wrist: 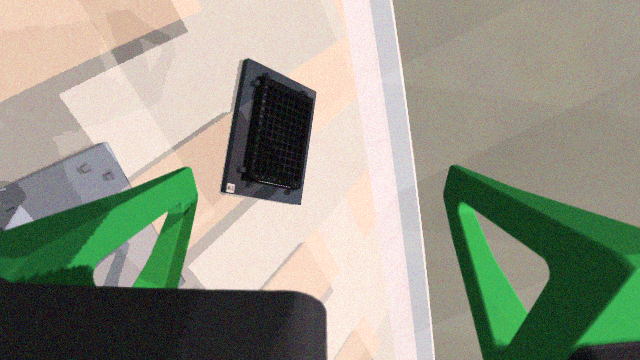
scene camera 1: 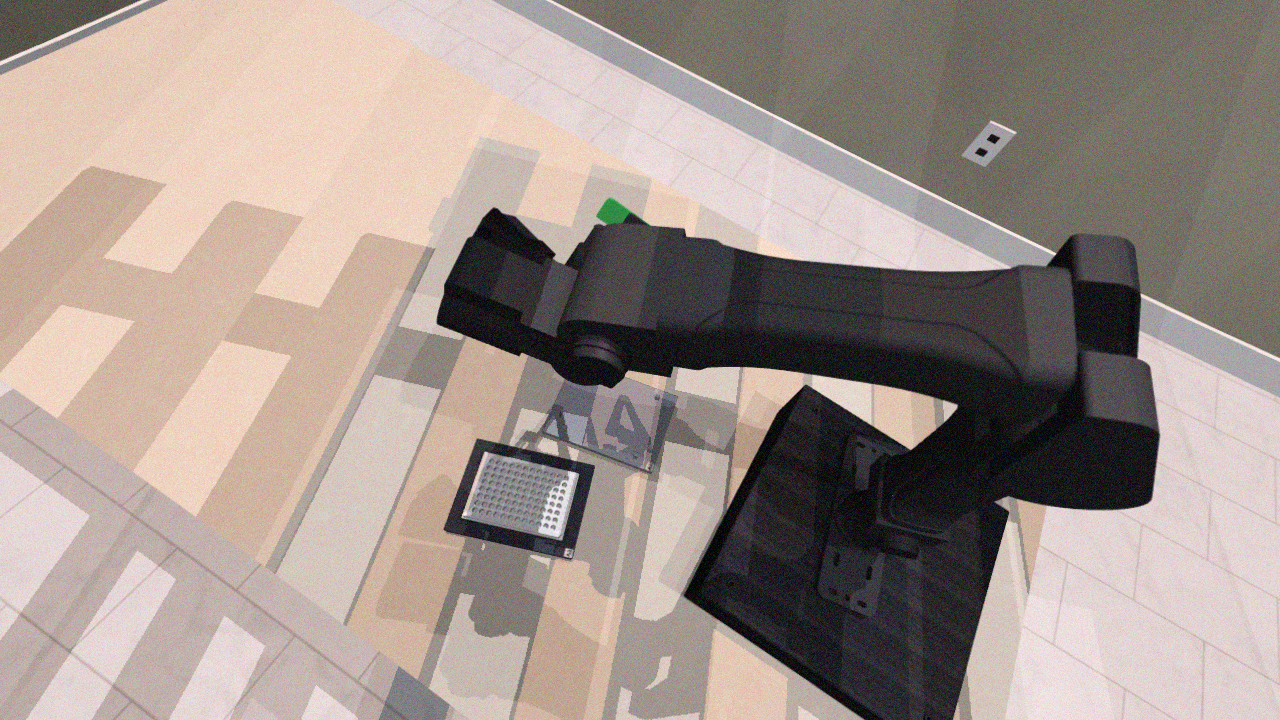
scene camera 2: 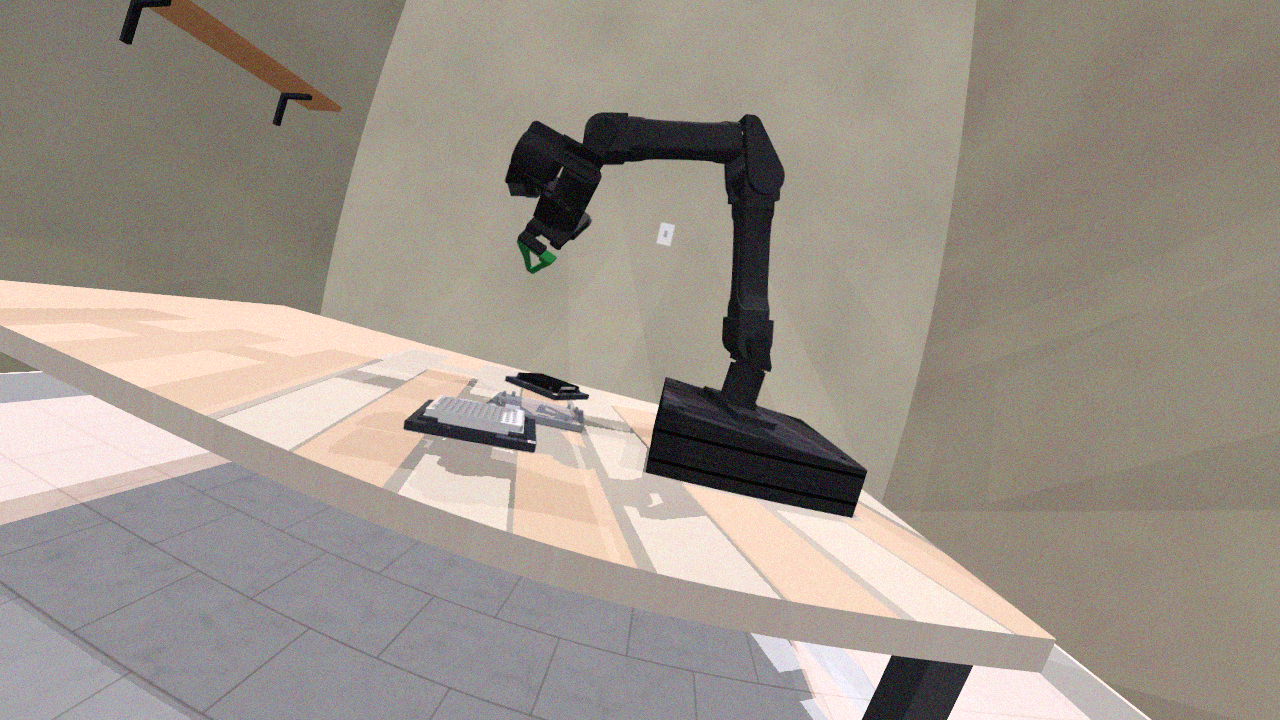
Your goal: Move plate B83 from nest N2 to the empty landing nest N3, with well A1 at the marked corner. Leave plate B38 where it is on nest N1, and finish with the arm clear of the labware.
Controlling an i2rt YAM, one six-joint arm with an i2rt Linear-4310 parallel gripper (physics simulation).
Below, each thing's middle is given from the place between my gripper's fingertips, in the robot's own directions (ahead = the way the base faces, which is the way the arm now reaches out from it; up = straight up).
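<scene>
Black tray (wrist: 276,145): my hand 260 mm above it, 40 mm past it, 190 mm to the left of it. White well plate (scene camera 1: 509,493), from my hand: 10 mm ahead, 200 mm to the left, 260 mm below.
</scene>
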